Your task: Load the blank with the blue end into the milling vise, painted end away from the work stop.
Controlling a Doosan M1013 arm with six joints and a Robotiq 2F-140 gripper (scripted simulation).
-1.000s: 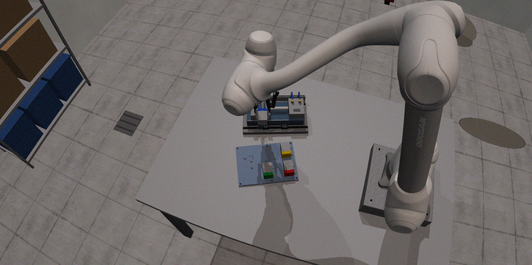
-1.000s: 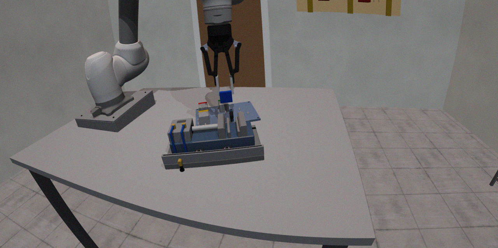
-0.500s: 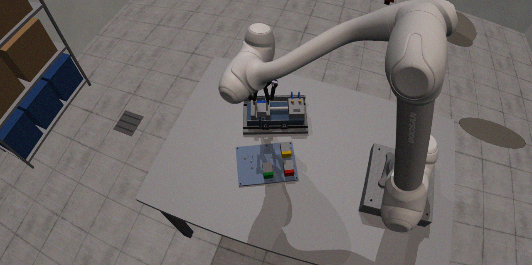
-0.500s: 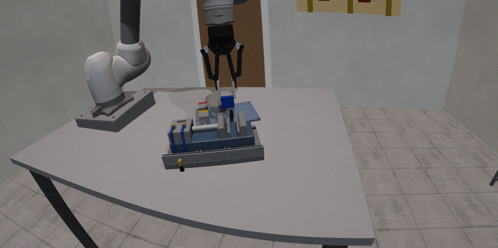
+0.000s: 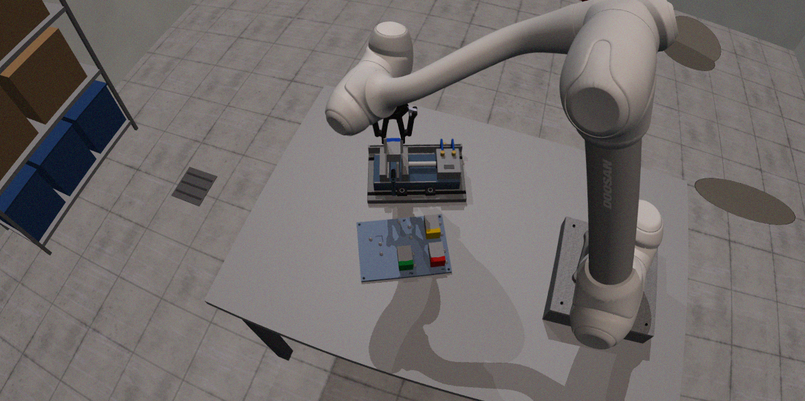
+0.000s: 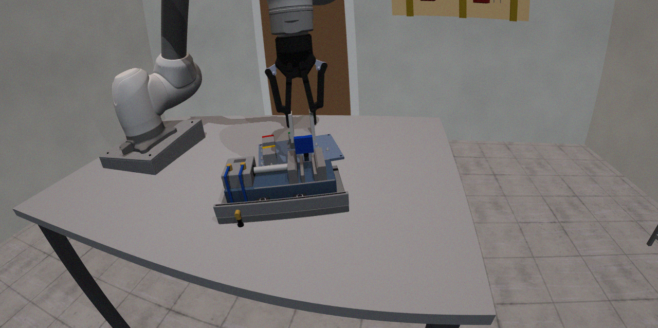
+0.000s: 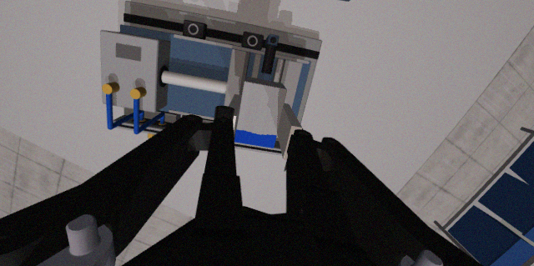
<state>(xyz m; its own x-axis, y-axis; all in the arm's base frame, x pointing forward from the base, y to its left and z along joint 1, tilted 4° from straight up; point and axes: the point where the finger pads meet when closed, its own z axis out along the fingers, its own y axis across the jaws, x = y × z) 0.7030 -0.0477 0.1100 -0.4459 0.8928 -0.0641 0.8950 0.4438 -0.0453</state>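
My hand is 100 mm above the moving jaw, 30 mm past it and 10 mm to the left of it. The rest, counted from my hand: blue-ended blank 30 mm below; black work stop rod 90 mm below, 50 mm to the left, 20 mm behind; fixed jaw 100 mm below, 30 mm ahead, 20 mm to the left.
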